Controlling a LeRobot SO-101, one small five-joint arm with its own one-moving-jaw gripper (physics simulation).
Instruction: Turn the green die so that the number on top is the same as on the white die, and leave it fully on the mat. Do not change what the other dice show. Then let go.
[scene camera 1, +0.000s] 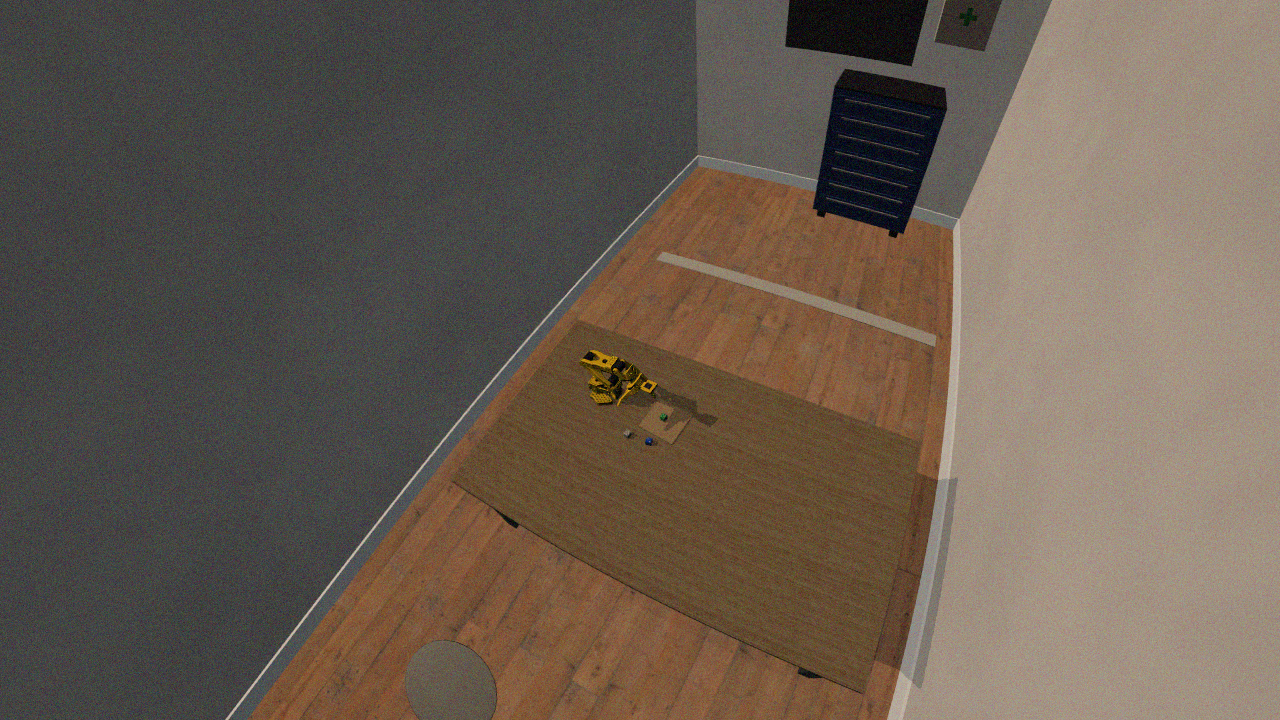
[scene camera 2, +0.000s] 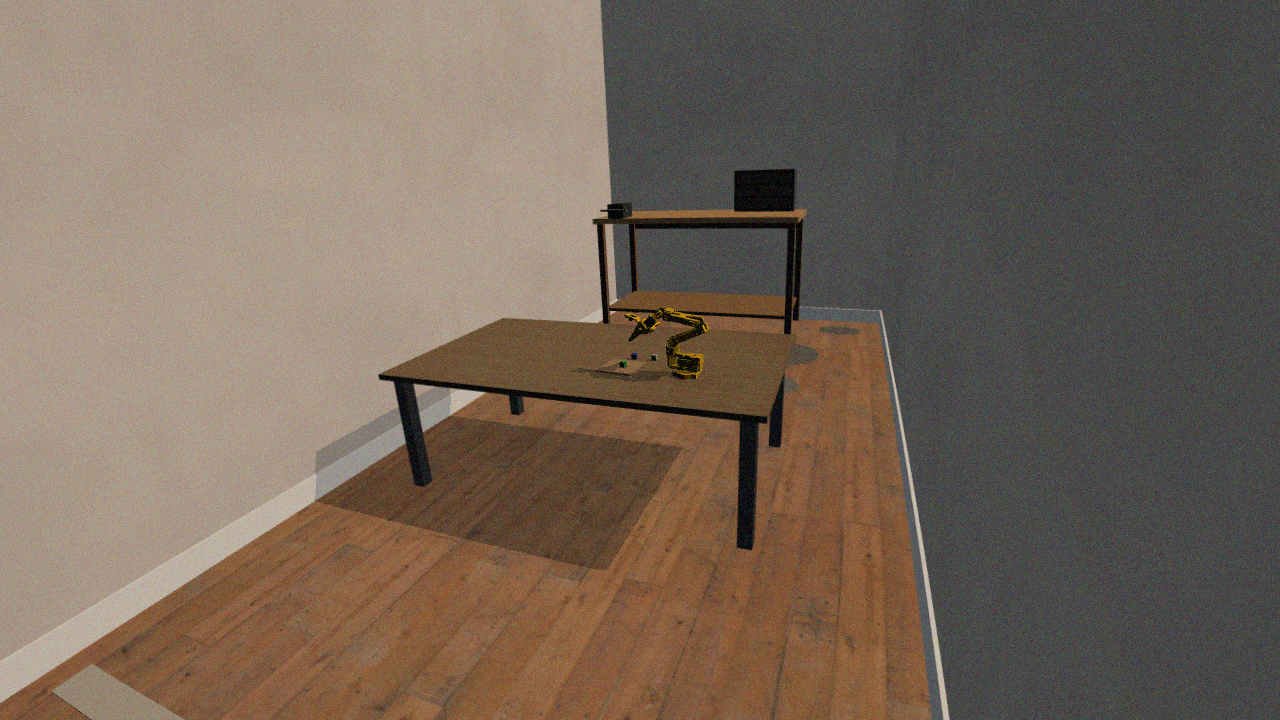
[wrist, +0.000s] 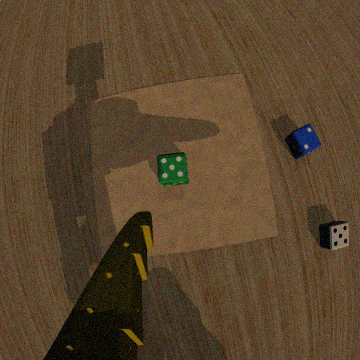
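Pixels of known places: hand, its tool point: (scene camera 1: 654, 397) (scene camera 2: 630, 340) (wrist: 151, 225); arm's base, origin of its link: (scene camera 1: 610, 395) (scene camera 2: 682, 373).
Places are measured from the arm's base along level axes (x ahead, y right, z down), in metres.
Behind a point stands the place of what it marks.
Observation:
The green die (scene camera 1: 663, 417) @[x 0.229, y 0.013, z -0.024 m] (scene camera 2: 622, 364) @[x 0.224, y -0.003, z -0.016 m] (wrist: 172, 169) @[x 0.224, y 0.007, z -0.024 m] lies flat on the tan mat (scene camera 1: 673, 435) @[x 0.287, y 0.053, z -0.004 m] (wrist: 230, 205) @[x 0.191, y 0.042, z -0.004 m], well inside its edges, with five pips on top in the wrist view. The white die (scene camera 1: 627, 433) @[x 0.145, y 0.122, z -0.020 m] (scene camera 2: 654, 357) @[x 0.140, y 0.110, z -0.012 m] (wrist: 337, 235) @[x 0.143, y 0.117, z -0.020 m] stands off the mat, also with five on top. The blue die (scene camera 1: 648, 441) @[x 0.225, y 0.119, z -0.020 m] (scene camera 2: 634, 356) @[x 0.219, y 0.104, z -0.012 m] (wrist: 304, 141) @[x 0.220, y 0.110, z -0.020 m] stands off the mat and shows two on top. My gripper (scene camera 1: 638, 392) @[x 0.192, y 0.002, z -0.108 m] (scene camera 2: 630, 327) @[x 0.192, y 0.002, z -0.108 m] is fully open and empty, raised above the table and apart from the green die. In the wrist view one notched jaw shows; the moving jaw is out of the picture.
The arm stands on a brown wooden table (scene camera 1: 760, 519) @[x 0.668, y 0.210, z 0.000 m] (scene camera 2: 501, 353) @[x 0.782, y 0.051, z 0.000 m]. Its shadow falls across part of the mat and the table. A workbench (scene camera 2: 698, 216) stands beyond the table, and a blue drawer cabinet (scene camera 1: 881, 156) stands by the far wall.

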